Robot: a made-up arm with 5 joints.
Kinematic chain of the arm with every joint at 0, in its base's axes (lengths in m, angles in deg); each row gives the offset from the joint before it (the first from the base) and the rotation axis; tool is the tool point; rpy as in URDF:
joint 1: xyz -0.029 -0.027 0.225 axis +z
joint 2: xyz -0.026 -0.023 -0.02 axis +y
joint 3: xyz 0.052 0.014 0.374 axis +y
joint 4: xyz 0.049 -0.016 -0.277 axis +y
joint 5: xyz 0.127 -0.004 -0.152 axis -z
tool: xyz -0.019 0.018 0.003 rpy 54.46 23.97 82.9
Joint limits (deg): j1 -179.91..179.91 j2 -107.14..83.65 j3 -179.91..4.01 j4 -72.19..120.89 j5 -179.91..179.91
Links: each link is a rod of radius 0.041 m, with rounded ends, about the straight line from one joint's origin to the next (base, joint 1, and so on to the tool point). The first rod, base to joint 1, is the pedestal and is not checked.
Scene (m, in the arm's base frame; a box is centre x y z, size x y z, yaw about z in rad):
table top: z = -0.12
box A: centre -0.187 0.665 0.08 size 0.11 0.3 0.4 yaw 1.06
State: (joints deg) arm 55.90 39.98 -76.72 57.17 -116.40
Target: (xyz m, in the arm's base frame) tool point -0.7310 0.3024 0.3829
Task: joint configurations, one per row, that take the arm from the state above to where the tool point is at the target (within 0.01 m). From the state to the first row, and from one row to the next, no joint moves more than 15 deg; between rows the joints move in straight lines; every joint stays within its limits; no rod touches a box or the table.
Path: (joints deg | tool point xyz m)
1: 68.09 31.72 -85.56 55.61 -123.43 | 0.2402 0.4955 0.2192
2: 80.27 23.45 -94.39 54.06 -130.46 | 0.1287 0.5667 0.3772
3: 92.46 15.19 -103.23 52.50 -137.49 | 0.0006 0.5670 0.5455
4: 104.64 6.93 -112.06 50.95 -144.52 | -0.1084 0.4933 0.7094
5: 116.83 -1.33 -120.90 49.39 -151.55 | -0.1649 0.3612 0.8544
6: 127.35 11.85 -123.34 45.16 -145.40 | -0.3078 0.4283 0.7689
7: 137.88 25.03 -125.79 40.93 -139.24 | -0.4641 0.4406 0.6589
8: 148.40 38.21 -128.23 36.70 -133.08 | -0.6120 0.3964 0.5285
9: 158.93 51.39 -130.67 32.47 -126.93 | -0.7310 0.3024 0.3828

